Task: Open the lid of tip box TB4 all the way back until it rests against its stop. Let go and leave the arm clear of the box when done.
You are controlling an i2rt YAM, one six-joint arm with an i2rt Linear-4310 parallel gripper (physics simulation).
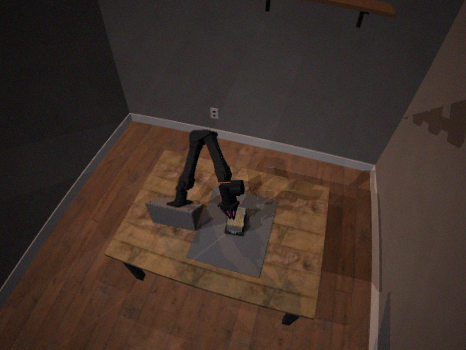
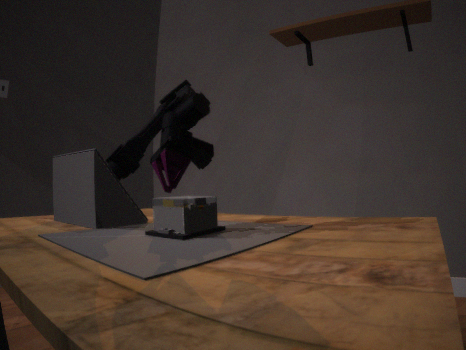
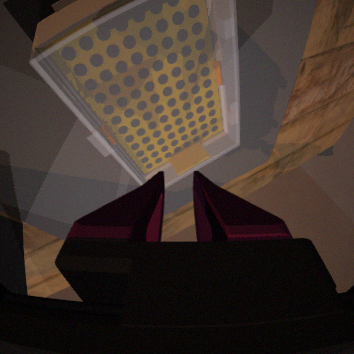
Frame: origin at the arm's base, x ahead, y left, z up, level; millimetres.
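Seen in the pictures: gripper, fingertip midpoint: (image 1: 232,219) (image 2: 170,190) (image 3: 178,178); arm's base, origin of the base link: (image 1: 180,203) (image 2: 101,186).
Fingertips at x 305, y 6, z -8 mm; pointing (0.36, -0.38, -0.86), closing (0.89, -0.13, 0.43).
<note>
Offsets run from my fingertips to a thing's middle. "spot": to the spot under its first point. Level surfaces: height alone.
Tip box TB4 {dx +12, dy +33, dz -55 mm} (image 1: 235,225) (image 2: 184,217) (image 3: 147,88) stands on a black base on the grey mat {dz -94 mm} (image 1: 225,257) (image 2: 131,252). Its clear lid {spot: dx +61, dy -14, dz -21 mm} (image 2: 185,201) lies flat and closed over the yellow tip rack with its rows of holes. A small tan tab {dx +20, dy -22, dz -28 mm} (image 3: 189,159) sticks out at the lid's near short edge. My gripper (image 1: 230,215) (image 2: 169,188) (image 3: 178,178) has purple fingers pointing down. It hangs just above that tab end of the box without touching it. The fingers stand nearly shut with a narrow gap and hold nothing.
The grey wedge-shaped arm pedestal (image 1: 172,215) (image 2: 75,188) stands left of the box at the mat's edge. The mat lies on a wooden table {dz -97 mm} (image 1: 293,241) (image 2: 338,263). A wall shelf (image 2: 350,20) hangs high up behind.
</note>
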